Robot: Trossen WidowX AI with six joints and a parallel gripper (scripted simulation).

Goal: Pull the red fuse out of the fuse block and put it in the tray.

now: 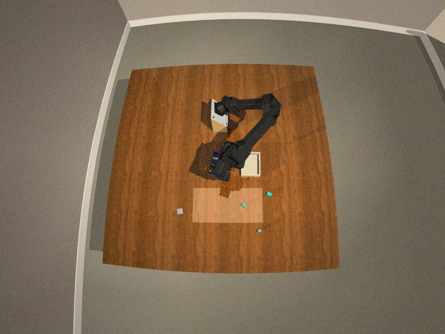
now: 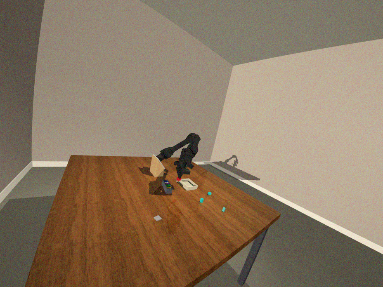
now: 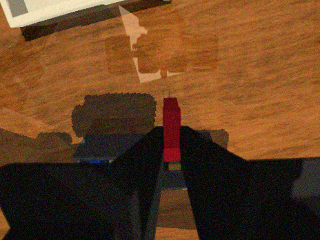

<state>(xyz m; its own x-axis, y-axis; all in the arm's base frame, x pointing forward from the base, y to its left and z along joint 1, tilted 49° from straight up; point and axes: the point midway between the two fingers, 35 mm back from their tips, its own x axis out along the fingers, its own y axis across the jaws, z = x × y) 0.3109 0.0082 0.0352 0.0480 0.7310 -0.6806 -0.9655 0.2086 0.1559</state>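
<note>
Right now the cream tray is 3 cm behind my gripper tip, 13 cm to the left of it and 9 cm below it. Round my gripper tip: red fuse 1 cm below; then green fuse 3 cm behind, 7 cm to the right, 7 cm below; then yellow fuse 1 cm ahead, 8 cm to the right, 7 cm below.
</note>
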